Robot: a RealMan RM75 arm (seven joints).
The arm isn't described. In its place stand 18 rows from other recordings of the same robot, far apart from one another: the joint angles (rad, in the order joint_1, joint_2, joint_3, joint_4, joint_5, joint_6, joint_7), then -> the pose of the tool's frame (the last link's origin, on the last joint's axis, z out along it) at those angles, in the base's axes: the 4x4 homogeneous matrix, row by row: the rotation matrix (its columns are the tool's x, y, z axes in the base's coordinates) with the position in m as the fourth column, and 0 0 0 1 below.
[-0.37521 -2.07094 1.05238 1.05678 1.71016 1.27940 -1.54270] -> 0.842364, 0.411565, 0.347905, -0.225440; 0.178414, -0.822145, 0.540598, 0.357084; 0.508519, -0.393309, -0.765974, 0.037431; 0, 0, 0, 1
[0.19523 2.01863 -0.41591 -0.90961 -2.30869 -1.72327 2.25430] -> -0.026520, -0.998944, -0.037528, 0.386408; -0.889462, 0.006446, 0.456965, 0.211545; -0.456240, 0.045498, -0.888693, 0.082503; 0, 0, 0, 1
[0.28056 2.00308 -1.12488 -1.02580 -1.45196 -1.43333 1.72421] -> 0.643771, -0.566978, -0.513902, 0.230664; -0.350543, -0.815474, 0.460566, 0.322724; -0.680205, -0.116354, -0.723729, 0.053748; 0, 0, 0, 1
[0.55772 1.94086 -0.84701 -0.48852 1.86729 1.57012 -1.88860] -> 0.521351, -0.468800, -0.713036, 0.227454; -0.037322, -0.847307, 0.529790, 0.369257; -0.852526, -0.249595, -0.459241, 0.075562; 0, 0, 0, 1
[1.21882 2.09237 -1.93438 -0.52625 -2.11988 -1.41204 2.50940] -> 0.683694, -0.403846, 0.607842, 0.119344; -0.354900, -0.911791, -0.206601, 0.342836; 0.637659, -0.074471, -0.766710, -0.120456; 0, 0, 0, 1
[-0.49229 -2.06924 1.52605 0.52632 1.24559 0.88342 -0.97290] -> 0.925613, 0.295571, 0.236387, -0.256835; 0.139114, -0.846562, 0.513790, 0.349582; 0.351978, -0.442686, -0.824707, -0.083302; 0, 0, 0, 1
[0.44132 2.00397 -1.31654 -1.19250 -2.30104 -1.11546 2.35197] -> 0.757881, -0.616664, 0.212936, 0.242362; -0.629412, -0.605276, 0.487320, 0.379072; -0.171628, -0.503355, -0.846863, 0.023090; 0, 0, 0, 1
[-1.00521 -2.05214 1.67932 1.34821 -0.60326 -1.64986 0.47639] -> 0.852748, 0.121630, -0.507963, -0.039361; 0.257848, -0.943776, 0.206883, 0.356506; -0.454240, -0.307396, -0.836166, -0.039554; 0, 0, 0, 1
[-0.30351 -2.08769 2.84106 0.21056 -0.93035 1.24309 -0.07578] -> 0.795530, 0.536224, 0.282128, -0.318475; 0.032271, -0.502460, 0.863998, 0.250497; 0.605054, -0.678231, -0.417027, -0.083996; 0, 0, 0, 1
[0.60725 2.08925 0.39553 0.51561 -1.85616 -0.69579 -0.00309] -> 0.672104, -0.728347, -0.133366, 0.232071; -0.300742, -0.433104, 0.849691, 0.345531; -0.676632, -0.530972, -0.510135, -0.133344; 0, 0, 0, 1
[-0.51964 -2.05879 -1.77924 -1.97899 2.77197 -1.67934 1.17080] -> 0.858055, -0.325132, -0.397531, -0.112197; -0.013274, -0.787854, 0.615719, 0.337353; -0.513387, -0.523044, -0.680338, 0.096819; 0, 0, 0, 1
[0.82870 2.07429 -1.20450 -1.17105 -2.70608 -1.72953 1.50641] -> 0.823329, 0.273648, 0.497239, 0.160999; 0.270233, -0.959419, 0.080550, 0.376334; 0.499103, 0.068051, -0.863866, 0.013839; 0, 0, 0, 1
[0.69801 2.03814 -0.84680 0.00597 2.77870 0.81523 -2.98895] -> 0.731543, -0.670437, 0.123932, 0.336891; -0.147952, 0.021339, 0.988764, 0.408800; -0.665549, -0.741659, -0.083582, 0.017784; 0, 0, 0, 1
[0.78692 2.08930 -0.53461 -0.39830 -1.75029 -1.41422 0.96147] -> 0.722581, -0.286054, -0.629325, 0.180195; 0.071474, -0.874575, 0.479594, 0.399483; -0.687582, -0.391526, -0.611505, -0.009479; 0, 0, 0, 1
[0.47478 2.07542 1.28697 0.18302 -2.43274 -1.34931 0.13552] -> 0.625487, -0.757857, -0.185523, 0.311977; 0.352458, 0.062316, 0.933750, 0.349800; -0.696088, -0.649438, 0.306091, 0.051603; 0, 0, 0, 1
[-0.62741 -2.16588 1.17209 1.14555 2.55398 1.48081 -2.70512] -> 0.478476, 0.835822, -0.269188, -0.198673; 0.877957, -0.449811, 0.163898, 0.357326; 0.015906, -0.314757, -0.949039, -0.026735; 0, 0, 0, 1
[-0.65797 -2.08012 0.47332 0.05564 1.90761 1.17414 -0.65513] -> 0.847956, 0.382458, 0.367009, -0.269597; 0.145502, -0.833733, 0.532652, 0.332635; 0.509705, -0.398265, -0.762618, -0.087299; 0, 0, 0, 1
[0.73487 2.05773 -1.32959 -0.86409 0.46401 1.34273 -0.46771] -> 0.492697, -0.684328, 0.537536, 0.243933; -0.845794, -0.521863, 0.110866, 0.375489; 0.204651, -0.509268, -0.835921, -0.029749; 0, 0, 0, 1
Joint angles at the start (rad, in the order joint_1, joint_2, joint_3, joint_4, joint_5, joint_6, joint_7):
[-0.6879, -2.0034, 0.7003, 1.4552, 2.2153, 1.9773, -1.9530]
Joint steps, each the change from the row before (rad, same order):
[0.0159, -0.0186, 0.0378, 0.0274, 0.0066, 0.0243, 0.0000]
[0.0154, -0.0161, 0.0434, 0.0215, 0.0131, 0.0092, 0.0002]
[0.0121, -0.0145, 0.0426, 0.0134, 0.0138, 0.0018, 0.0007]
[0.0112, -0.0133, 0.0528, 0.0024, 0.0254, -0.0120, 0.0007]
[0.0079, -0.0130, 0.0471, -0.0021, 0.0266, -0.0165, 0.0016]
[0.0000, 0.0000, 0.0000, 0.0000, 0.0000, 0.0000, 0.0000]
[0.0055, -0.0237, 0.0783, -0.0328, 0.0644, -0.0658, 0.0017]
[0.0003, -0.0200, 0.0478, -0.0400, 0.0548, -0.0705, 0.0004]
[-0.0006, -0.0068, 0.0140, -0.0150, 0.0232, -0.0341, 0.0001]
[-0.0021, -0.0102, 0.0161, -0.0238, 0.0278, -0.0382, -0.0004]
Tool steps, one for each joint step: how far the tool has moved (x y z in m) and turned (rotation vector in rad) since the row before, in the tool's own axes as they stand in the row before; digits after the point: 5 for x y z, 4 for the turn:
[-0.00212, 0.01012, 0.00710, -0.0371, -0.0327, 0.0166]
[-0.00186, 0.00764, 0.00805, -0.0266, -0.0355, 0.0144]
[-0.00096, 0.00601, 0.00860, -0.0237, -0.0313, 0.0129]
[-0.00166, 0.00406, 0.01109, -0.0198, -0.0407, 0.0083]
[-0.00087, 0.00278, 0.01078, -0.0144, -0.0357, 0.0076]
[0.00000, 0.00000, 0.00000, 0.0000, 0.0000, 0.0000]
[-0.00207, -0.00119, 0.02223, -0.0022, -0.0603, -0.0026]
[-0.00172, -0.00384, 0.01787, 0.0152, -0.0384, -0.0113]
[-0.00062, -0.00284, 0.00597, 0.0167, -0.0130, -0.0051]
[-0.00083, -0.00236, 0.00851, 0.0123, -0.0162, -0.0077]

